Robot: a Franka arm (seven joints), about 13 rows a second.
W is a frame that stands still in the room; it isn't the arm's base.
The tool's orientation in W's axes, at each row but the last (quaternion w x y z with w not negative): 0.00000, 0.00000, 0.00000, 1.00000; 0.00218, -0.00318, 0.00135, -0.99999; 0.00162, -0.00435, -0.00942, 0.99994; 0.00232, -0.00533, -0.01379, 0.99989; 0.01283, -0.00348, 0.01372, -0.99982; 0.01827, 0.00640, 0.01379, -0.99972; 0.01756, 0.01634, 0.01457, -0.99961
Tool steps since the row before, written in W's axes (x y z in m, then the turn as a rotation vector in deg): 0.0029, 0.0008, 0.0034, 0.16, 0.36, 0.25; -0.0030, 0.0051, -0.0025, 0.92, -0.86, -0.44; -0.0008, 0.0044, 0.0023, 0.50, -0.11, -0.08; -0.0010, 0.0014, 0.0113, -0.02, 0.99, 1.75; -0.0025, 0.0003, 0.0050, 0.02, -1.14, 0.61; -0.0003, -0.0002, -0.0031, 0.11, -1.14, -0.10; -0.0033, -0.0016, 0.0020, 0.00, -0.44, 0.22
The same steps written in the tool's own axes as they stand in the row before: -0.0029, -0.0008, 0.0034, -0.16, -0.36, 0.25; 0.0030, -0.0051, -0.0025, -0.92, 0.87, -0.43; 0.0008, -0.0044, 0.0022, -0.50, 0.11, -0.08; 0.0009, -0.0017, 0.0113, 0.01, -1.04, 1.72; 0.0025, -0.0005, 0.0050, 0.01, 1.12, 0.64; 0.0003, 0.0003, -0.0031, -0.07, 1.15, -0.07; 0.0033, 0.0014, 0.0022, 0.01, 0.43, 0.23
